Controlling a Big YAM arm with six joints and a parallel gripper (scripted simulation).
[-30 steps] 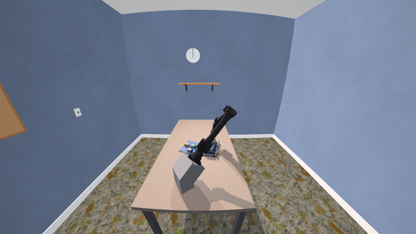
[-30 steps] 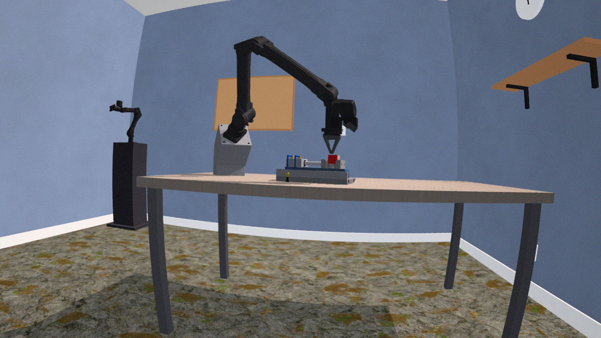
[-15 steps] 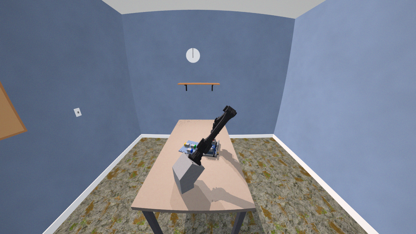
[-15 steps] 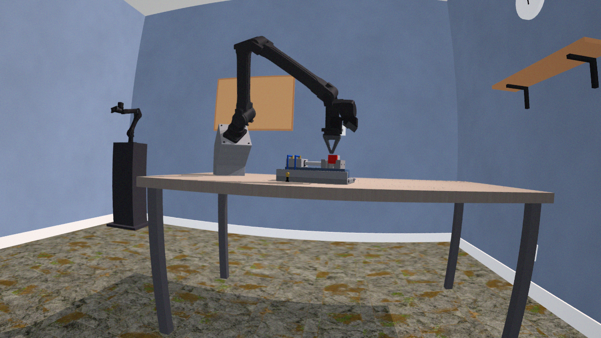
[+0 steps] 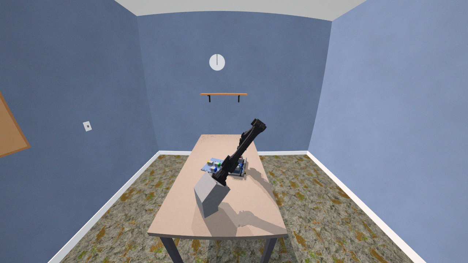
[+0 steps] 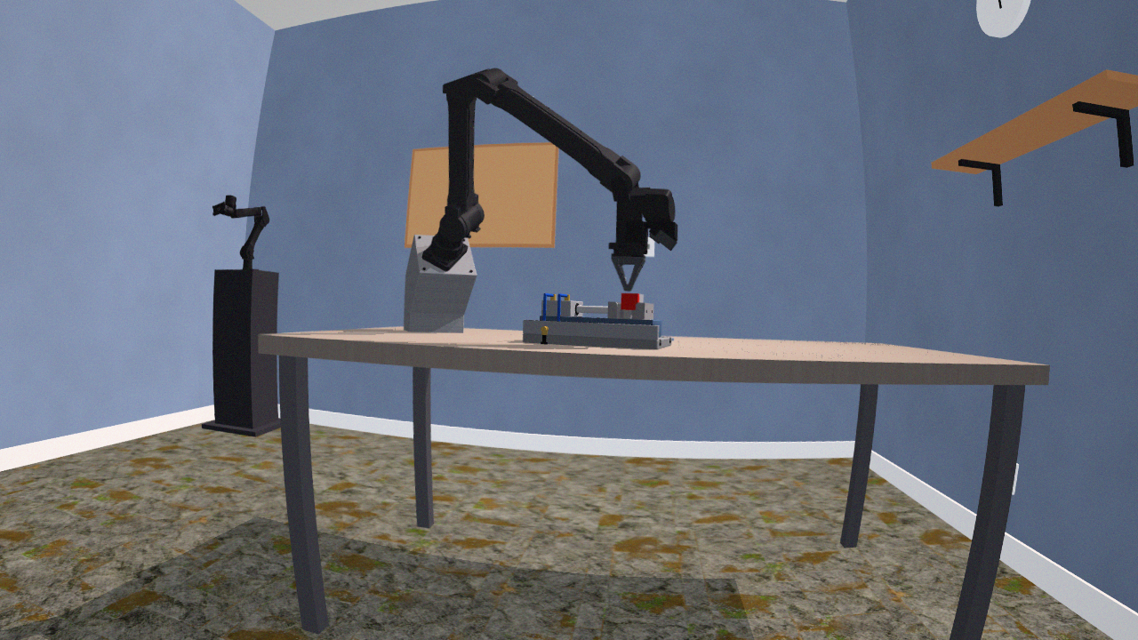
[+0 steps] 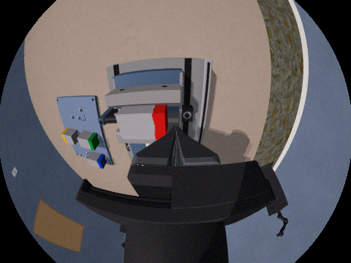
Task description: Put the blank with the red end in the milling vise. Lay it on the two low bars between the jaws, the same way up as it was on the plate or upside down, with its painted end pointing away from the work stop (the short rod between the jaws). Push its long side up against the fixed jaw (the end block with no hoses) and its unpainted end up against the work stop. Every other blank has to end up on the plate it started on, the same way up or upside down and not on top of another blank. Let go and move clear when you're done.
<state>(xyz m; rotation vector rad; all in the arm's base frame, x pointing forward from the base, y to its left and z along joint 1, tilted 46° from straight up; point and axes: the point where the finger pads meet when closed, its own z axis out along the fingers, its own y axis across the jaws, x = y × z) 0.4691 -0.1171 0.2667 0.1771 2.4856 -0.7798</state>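
Right now the work stop is 30 mm ahead of my hand, 90 mm to the left of it and 40 mm below it. The rest, counted from my hand: green-ended blank: 20 mm behind, 280 mm to the left, 100 mm below; then blue plate: 320 mm to the left, 120 mm below; then vise: 50 mm behind, 60 mm to the left, 90 mm below.
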